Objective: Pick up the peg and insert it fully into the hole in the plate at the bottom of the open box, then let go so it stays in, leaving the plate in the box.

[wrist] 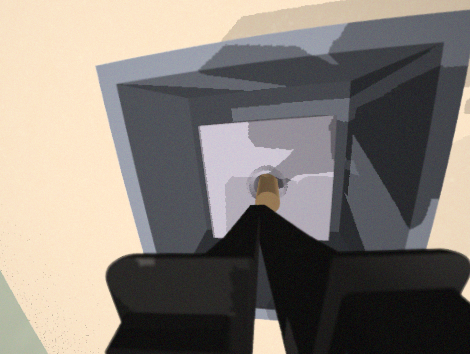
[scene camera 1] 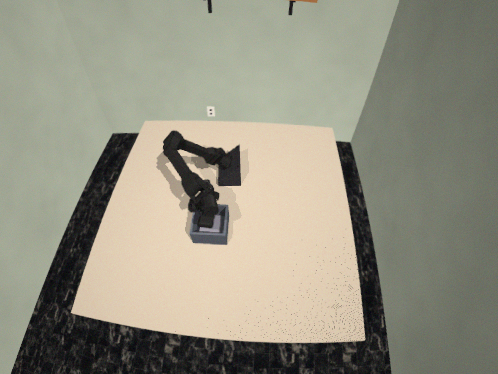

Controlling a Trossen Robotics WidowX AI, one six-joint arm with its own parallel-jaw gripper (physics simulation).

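Where they show: gripper, fingertip midpoint: [wrist: 257, 212]; arm's base at its link origin: [scene camera 1: 227, 163].
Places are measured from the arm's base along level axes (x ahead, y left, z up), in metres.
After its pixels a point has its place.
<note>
The tan peg [wrist: 268, 192] {x 0.346, y -0.044, z 0.001 m} stands upright in the hole at the middle of the pale plate [wrist: 215, 150] {x 0.383, y -0.063, z -0.029 m} [scene camera 1: 216, 229] {x 0.376, y -0.004, z -0.029 m} in the wrist view, with its upper part sticking out above the hole's ring. How deep it sits cannot be told. The plate lies on the bottom of the open blue-grey box [wrist: 155, 145] {x 0.419, y -0.069, z -0.013 m} [scene camera 1: 210, 240] {x 0.427, y -0.025, z -0.046 m}. My gripper [wrist: 257, 212] {x 0.352, y -0.033, z 0.003 m} is shut with nothing between its fingers. Its fingertips are together right at the near side of the peg's top and hide a little of its edge in the wrist view. In the scene view the arm hides the peg.
The box walls surround the plate and stand close about the gripper. The arm [scene camera 1: 183, 167] {x 0.284, y -0.119, z 0.282 m} reaches from its dark base plate [scene camera 1: 231, 174] {x 0.082, y 0.030, z 0.009 m} behind the box. The beige table [scene camera 1: 280, 225] {x 0.297, y 0.290, z -0.087 m} extends around the box, with a dark floor [scene camera 1: 60, 240] past its edges.
</note>
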